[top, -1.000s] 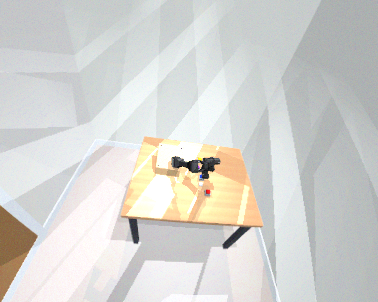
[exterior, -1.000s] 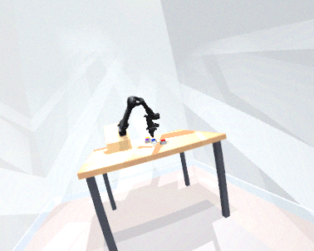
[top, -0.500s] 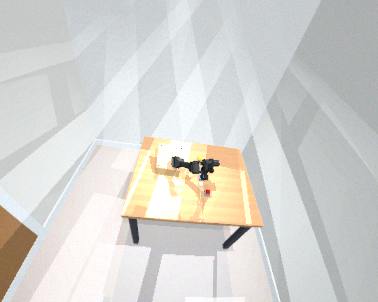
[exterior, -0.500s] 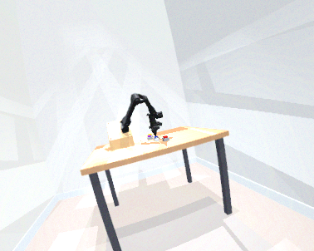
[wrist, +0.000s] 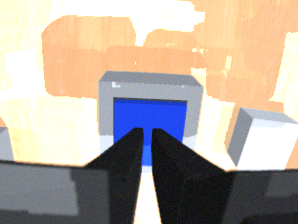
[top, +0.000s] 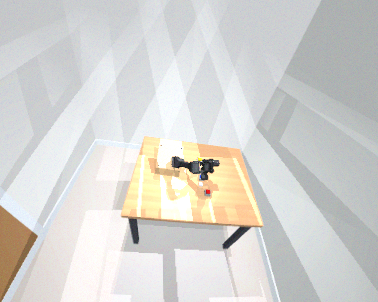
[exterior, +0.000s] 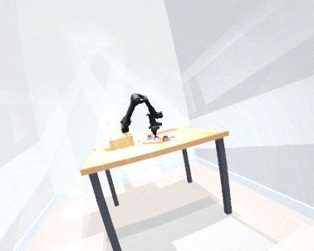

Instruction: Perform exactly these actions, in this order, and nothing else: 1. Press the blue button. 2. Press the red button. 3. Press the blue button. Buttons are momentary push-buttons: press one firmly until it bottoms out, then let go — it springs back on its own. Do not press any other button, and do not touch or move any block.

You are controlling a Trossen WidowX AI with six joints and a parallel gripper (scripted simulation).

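My gripper tip is now 1 cm above the blue button. From my gripper tip the other things lie so: white block 7 cm to the right, 2 cm below, 1 cm behind; then red button 16 cm to the right, 4 cm ahead; then purple button 11 cm to the left, 3 cm behind.
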